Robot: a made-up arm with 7 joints. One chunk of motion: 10 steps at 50 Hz.
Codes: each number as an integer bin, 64 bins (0 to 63) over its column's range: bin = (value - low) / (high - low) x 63, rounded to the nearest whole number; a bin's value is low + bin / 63 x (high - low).
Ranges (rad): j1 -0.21..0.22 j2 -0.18..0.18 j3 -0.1..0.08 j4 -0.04..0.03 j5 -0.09..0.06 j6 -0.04..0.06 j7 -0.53..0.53
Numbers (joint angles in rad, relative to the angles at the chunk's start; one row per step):
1: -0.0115 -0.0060 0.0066 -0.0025 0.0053 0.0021 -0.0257
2: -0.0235 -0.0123 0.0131 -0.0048 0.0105 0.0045 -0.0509
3: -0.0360 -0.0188 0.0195 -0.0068 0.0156 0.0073 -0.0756
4: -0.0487 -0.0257 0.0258 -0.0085 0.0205 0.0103 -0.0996
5: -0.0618 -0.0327 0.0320 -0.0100 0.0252 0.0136 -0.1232
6: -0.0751 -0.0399 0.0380 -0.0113 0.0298 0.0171 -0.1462
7: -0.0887 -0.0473 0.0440 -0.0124 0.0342 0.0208 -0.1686
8: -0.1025 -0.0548 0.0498 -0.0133 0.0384 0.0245 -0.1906
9: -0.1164 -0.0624 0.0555 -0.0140 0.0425 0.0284 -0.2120
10: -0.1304 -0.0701 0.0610 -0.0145 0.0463 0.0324 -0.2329
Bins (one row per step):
1: 29 30 37 34 40 27 30
2: 27 29 40 32 42 28 28
3: 25 28 42 30 44 30 27
4: 24 27 44 28 46 32 26
5: 22 26 46 27 48 34 24
6: 20 25 48 26 50 36 23
7: 18 23 50 25 52 38 21
8: 16 22 52 24 54 41 20
9: 14 21 54 23 56 43 19
10: 12 19 56 23 57 46 18

